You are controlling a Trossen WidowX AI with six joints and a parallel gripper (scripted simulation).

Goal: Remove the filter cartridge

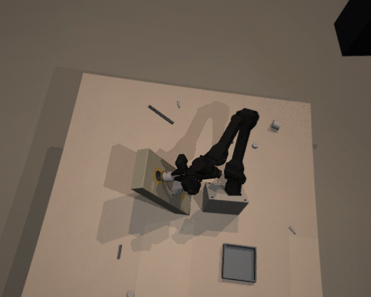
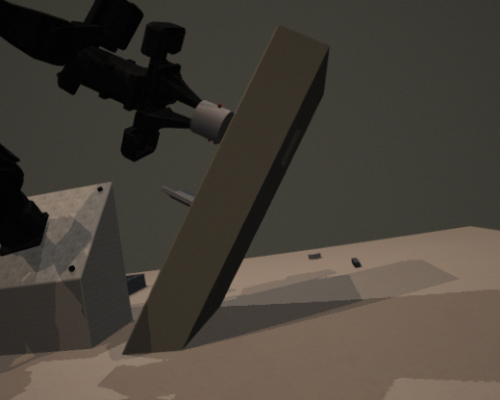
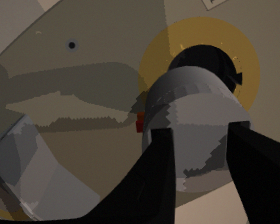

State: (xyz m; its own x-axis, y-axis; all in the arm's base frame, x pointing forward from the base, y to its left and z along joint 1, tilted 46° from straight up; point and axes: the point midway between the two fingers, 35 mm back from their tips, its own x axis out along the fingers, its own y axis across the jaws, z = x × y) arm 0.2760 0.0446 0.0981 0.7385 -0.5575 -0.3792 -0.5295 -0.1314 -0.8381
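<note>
Right now my gripper tip is 1 cm short of the round filter cartridge and 1 cm above it. The rest, counted from my gripper tip: grey shelf 3 cm behind, 12 cm below; grey framed tray 31 cm behind, 33 cm to the left, 26 cm below; service panel 2 cm ahead, 1 cm to the right, 10 cm below.
</note>
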